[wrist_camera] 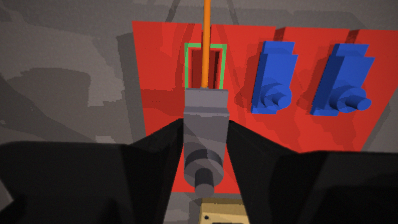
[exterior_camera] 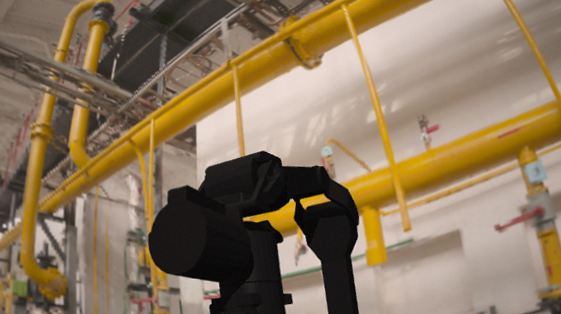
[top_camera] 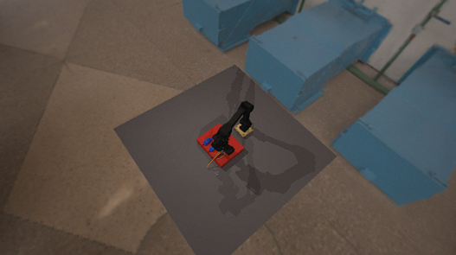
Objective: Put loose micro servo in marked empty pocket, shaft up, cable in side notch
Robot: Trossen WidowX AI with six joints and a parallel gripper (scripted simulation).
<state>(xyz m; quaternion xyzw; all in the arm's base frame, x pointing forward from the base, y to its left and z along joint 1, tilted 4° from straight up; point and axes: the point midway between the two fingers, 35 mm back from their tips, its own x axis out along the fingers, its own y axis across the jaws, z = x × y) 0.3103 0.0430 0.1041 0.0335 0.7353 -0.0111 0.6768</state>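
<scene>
Now: gripper tip 90 mm past the red deck, 70 mm to the left of it and 100 mm above it.
</scene>
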